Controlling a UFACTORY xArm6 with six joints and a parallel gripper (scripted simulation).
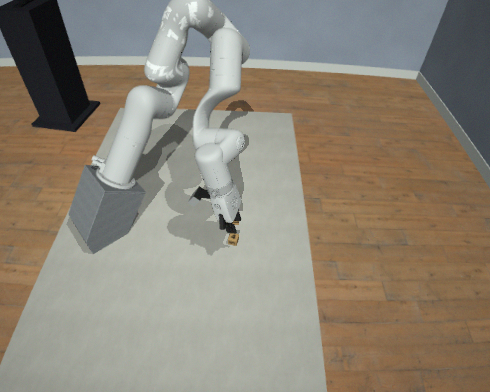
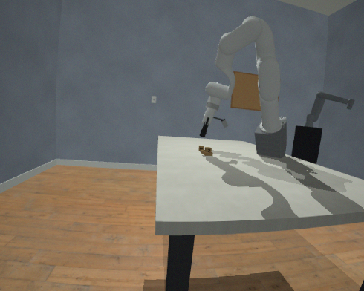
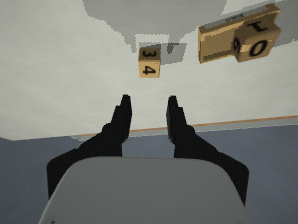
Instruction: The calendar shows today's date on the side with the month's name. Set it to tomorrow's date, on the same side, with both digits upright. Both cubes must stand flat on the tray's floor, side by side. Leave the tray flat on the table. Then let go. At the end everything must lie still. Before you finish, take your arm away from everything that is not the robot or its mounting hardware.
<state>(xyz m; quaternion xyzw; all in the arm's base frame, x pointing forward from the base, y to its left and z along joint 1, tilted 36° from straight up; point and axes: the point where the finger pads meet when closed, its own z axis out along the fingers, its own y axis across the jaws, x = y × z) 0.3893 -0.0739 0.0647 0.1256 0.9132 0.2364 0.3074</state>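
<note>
Now: hand 9 cm above the wooden digit cube. From my hand the other things lie so: wooden calendar tray (2 cm behind, 10 cm to the left, 10 cm below).
</note>
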